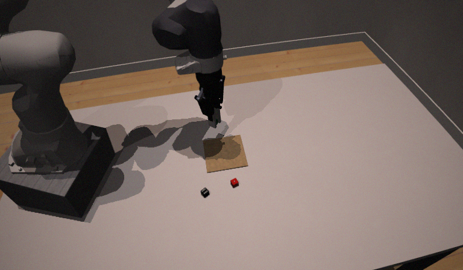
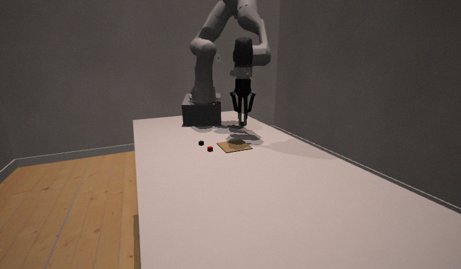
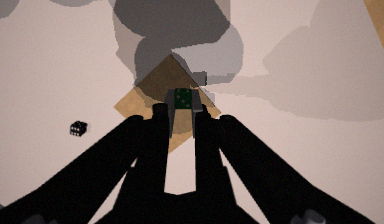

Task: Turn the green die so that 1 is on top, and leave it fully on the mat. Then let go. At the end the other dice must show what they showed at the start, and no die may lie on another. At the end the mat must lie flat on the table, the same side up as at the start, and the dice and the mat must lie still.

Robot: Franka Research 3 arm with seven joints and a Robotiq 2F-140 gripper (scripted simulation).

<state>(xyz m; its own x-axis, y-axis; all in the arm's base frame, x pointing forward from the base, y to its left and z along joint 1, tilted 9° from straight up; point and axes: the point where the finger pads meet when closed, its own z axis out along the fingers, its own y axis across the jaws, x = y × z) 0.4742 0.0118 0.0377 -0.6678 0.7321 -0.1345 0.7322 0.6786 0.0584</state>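
Now: the tan mat 10 mm ahead of my hand, 60 mm to the right of it and 130 mm below it. Round my hand: black die (90 mm behind, 200 mm to the right, 120 mm below); red die (10 mm ahead, 190 mm to the right, 120 mm below); green die (30 mm below).
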